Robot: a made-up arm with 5 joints.
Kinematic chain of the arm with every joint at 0, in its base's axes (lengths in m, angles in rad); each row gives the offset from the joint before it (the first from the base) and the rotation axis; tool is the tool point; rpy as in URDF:
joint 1: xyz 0 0 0.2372 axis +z
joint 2: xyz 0 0 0 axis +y
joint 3: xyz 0.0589 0 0.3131 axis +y
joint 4: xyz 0.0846 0 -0.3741 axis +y
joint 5: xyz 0.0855 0 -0.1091 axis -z
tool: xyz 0 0 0 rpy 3.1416 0 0
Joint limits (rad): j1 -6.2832..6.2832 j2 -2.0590..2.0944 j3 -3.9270..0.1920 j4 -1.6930..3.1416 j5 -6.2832..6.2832
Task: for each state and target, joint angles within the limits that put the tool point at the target. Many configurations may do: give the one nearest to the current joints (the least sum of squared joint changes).
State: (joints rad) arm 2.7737 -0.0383 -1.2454 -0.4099 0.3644
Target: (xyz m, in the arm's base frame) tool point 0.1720 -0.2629 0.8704
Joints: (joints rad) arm 2.1501 -1.1475 -1.6014 -0.7452 0.3644
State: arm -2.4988 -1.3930 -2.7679 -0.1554 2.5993
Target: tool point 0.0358 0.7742 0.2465
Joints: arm -1.6170 -1.4188 -3.0496 -0.4339 2.5993
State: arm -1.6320 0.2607 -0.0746 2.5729 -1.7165
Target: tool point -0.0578 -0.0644 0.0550
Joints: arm -2.3022 0.7543 -0.4465 2.0152 -1.7165
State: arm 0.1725 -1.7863 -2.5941 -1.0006 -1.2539
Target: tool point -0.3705 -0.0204 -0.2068
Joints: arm 0.0550 -2.0415 -3.4674 -1.4778 -1.2539
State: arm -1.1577 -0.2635 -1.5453 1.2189 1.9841
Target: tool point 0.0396 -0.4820 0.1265
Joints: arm -1.4888 0.3901 -1.0634 1.2611 1.9841
